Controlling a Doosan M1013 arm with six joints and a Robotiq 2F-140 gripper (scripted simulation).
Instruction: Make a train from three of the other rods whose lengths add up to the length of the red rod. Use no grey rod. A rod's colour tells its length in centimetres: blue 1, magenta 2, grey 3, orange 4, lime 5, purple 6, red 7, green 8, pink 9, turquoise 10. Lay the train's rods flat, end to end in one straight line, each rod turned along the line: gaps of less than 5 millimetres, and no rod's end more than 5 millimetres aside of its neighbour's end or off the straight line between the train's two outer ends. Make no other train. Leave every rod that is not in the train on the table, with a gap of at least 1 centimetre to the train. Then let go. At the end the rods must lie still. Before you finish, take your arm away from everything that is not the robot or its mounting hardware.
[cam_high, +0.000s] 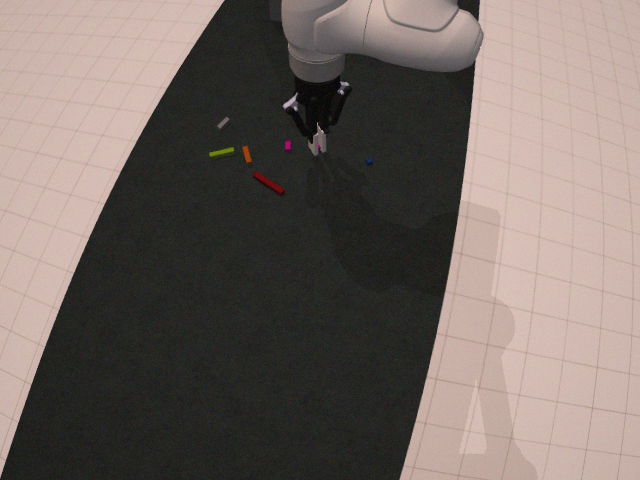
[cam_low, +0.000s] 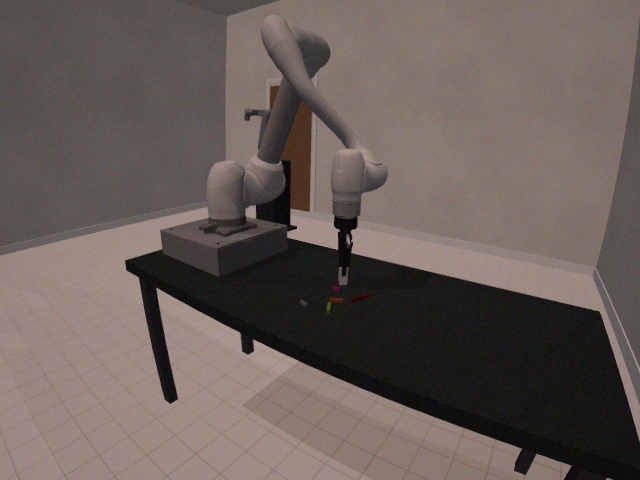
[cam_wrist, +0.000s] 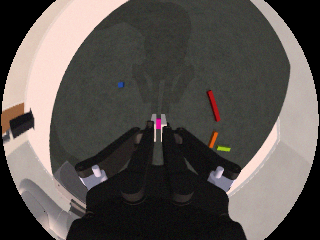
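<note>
The blue rod is 10 cm to the left of my hand and 3 cm below it. Round my hand: red rod (11 cm ahead, 6 cm to the right, 3 cm below); lime rod (18 cm to the right, 6 cm ahead, 3 cm below); orange rod (13 cm to the right, 6 cm ahead, 3 cm below).
</note>
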